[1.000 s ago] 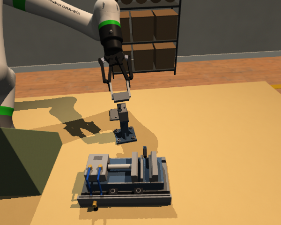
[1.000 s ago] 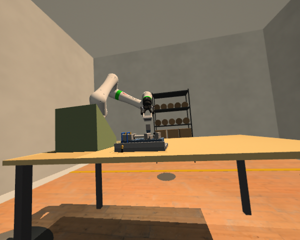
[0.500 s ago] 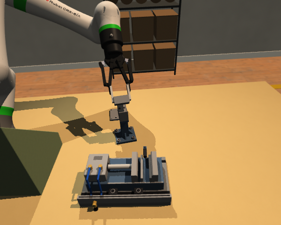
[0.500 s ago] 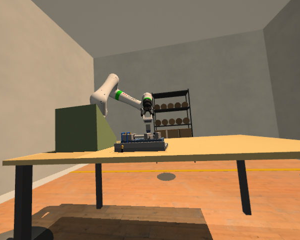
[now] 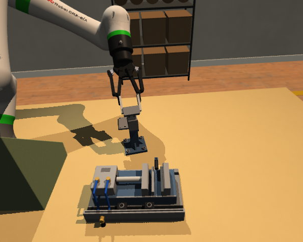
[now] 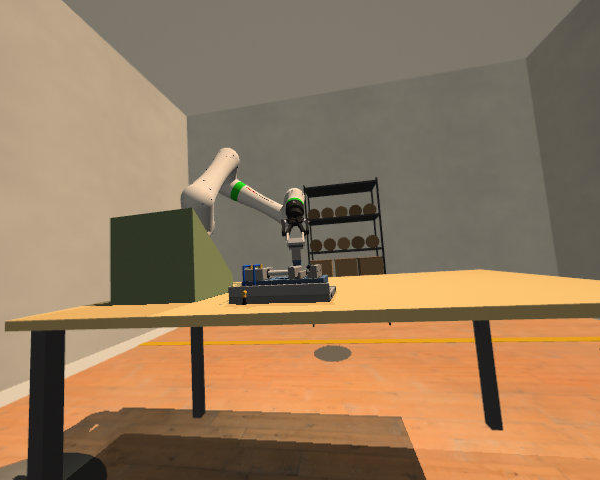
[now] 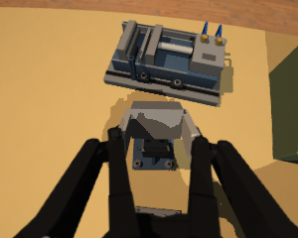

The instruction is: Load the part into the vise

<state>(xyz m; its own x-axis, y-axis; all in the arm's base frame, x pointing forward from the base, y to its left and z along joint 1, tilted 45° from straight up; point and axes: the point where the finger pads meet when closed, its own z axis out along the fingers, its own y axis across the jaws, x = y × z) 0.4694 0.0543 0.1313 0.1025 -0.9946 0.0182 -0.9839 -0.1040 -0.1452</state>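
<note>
Now: the V-block post 140 mm below my hand and 10 mm to the right of it. From my hand the other things lie so: infeed plate: 200 mm below, 150 mm to the left, 30 mm behind; work stop: 200 mm to the right, 110 mm below, 80 mm ahead; part: 20 mm to the right, 20 mm below.
</note>
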